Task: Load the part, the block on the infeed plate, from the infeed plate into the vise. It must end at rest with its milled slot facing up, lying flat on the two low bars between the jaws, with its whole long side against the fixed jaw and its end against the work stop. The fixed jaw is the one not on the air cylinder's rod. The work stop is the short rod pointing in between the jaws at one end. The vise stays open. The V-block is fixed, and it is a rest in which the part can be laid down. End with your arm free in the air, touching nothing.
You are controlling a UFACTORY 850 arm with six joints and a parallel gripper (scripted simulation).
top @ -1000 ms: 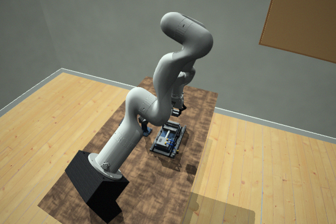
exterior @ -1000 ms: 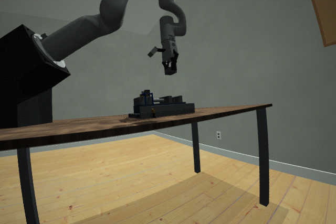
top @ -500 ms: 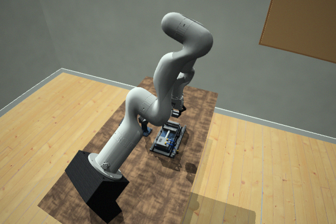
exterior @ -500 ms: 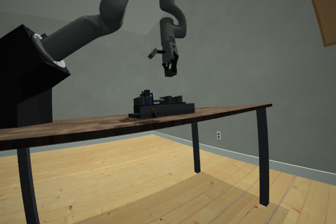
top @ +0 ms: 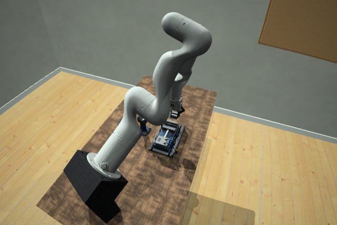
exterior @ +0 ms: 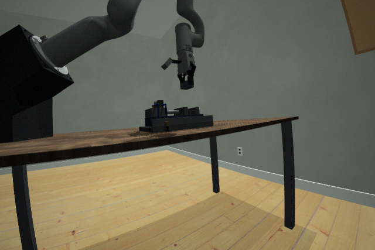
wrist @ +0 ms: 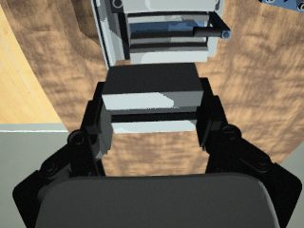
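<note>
My gripper is now 20 mm past the moving jaw, 30 mm to the right of it and 140 mm above it. Also, from my hand: cylinder rod: 60 mm behind, 60 mm to the left, 140 mm below; then work stop: 30 mm ahead, 60 mm to the left, 130 mm below; then part: 10 mm below.
</note>
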